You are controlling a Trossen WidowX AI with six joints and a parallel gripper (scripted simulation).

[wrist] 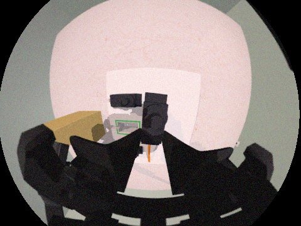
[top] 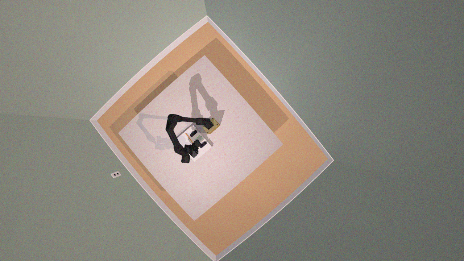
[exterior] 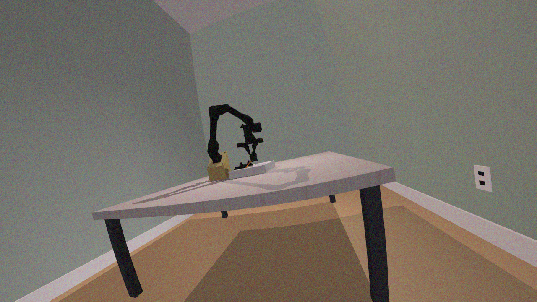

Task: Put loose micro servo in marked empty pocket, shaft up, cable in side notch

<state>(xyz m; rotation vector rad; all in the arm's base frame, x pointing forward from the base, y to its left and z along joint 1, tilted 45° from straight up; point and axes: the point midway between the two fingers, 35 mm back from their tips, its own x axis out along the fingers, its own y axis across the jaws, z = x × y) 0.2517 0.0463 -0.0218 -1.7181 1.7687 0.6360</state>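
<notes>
The white deck is 10 cm below my gripper tip, 4 cm to the right of it and 4 cm ahead of it.
</notes>
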